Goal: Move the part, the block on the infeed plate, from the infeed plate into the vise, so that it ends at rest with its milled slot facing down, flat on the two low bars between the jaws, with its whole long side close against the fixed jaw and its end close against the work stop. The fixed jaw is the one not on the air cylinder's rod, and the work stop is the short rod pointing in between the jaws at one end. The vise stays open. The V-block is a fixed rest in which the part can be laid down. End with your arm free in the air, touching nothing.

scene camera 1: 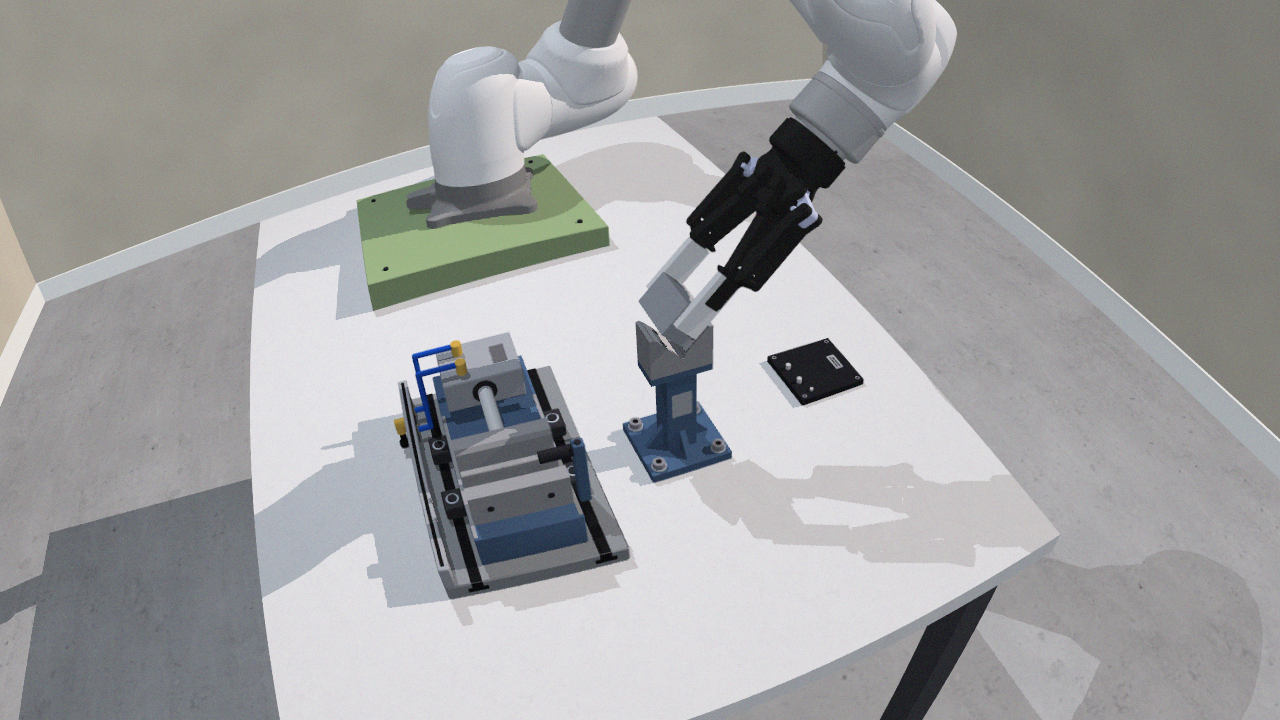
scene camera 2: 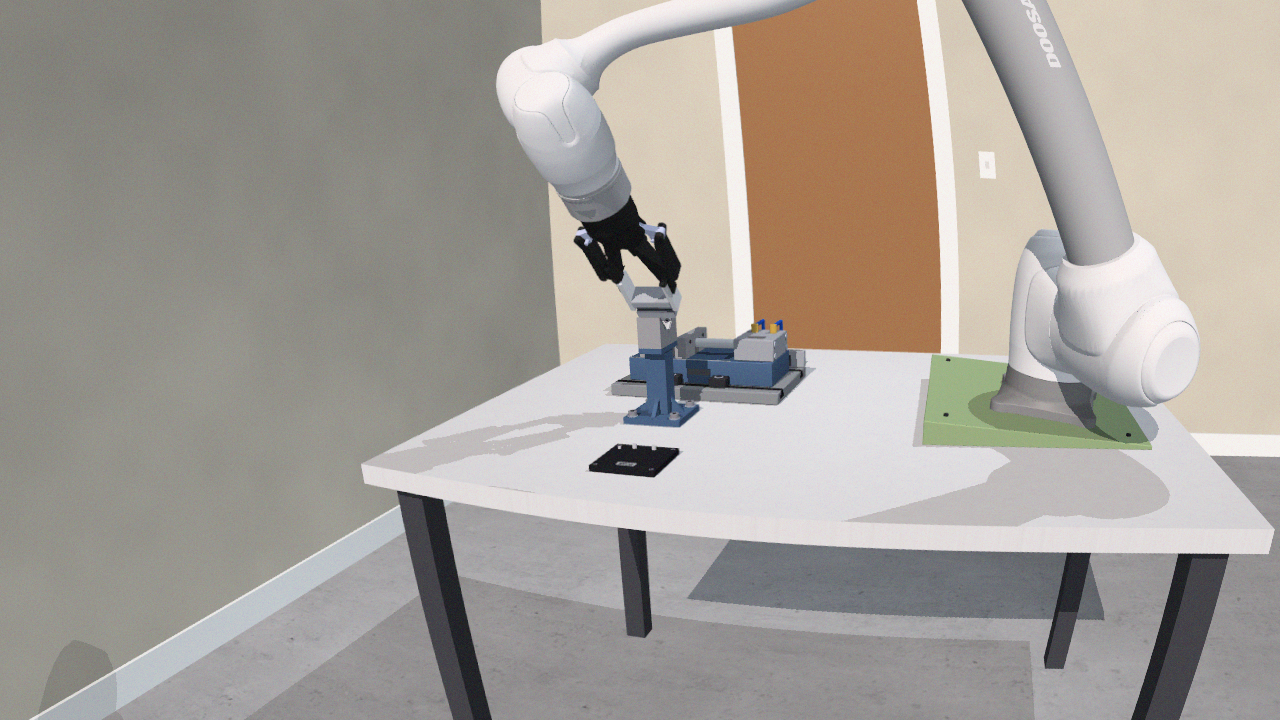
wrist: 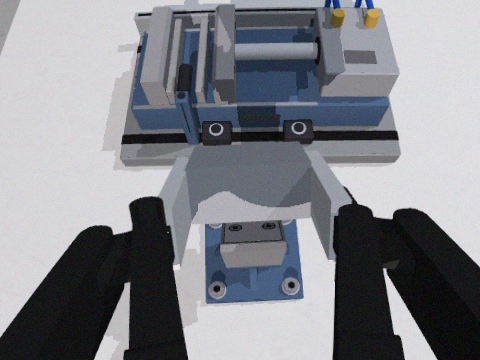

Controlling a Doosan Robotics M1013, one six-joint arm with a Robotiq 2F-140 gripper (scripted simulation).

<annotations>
My gripper shows in scene camera 1, in scene camera 2 point(656, 303) and in the wrist view. A part shows in scene camera 1 point(666, 299), in scene camera 2 point(650, 301) and in the wrist view point(262, 181). The same spot on an air cylinder: point(wrist: 336, 78) is point(scene camera 2: 739, 343). The same spot on my gripper: point(wrist: 67, 308) is point(scene camera 1: 764, 240).
</annotations>
